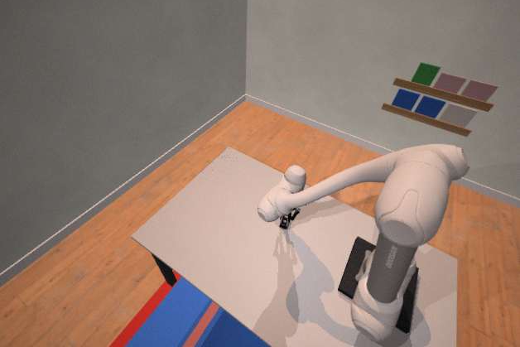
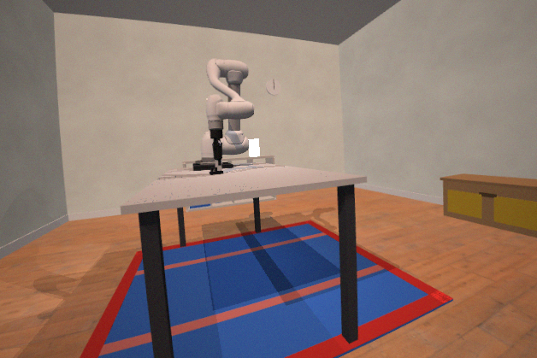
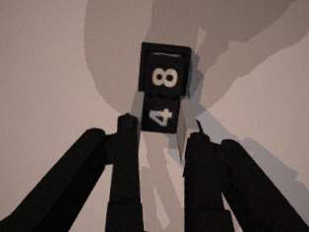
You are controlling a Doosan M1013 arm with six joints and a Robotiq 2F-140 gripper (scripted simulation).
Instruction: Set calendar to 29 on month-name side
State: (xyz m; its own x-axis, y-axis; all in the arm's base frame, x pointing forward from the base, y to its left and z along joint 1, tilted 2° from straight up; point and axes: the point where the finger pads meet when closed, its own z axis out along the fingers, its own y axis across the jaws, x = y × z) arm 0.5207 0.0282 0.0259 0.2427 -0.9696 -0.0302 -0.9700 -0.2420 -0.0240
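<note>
Now: the black calendar tray 20 mm to the right of my hand and 40 mm below it.
</note>
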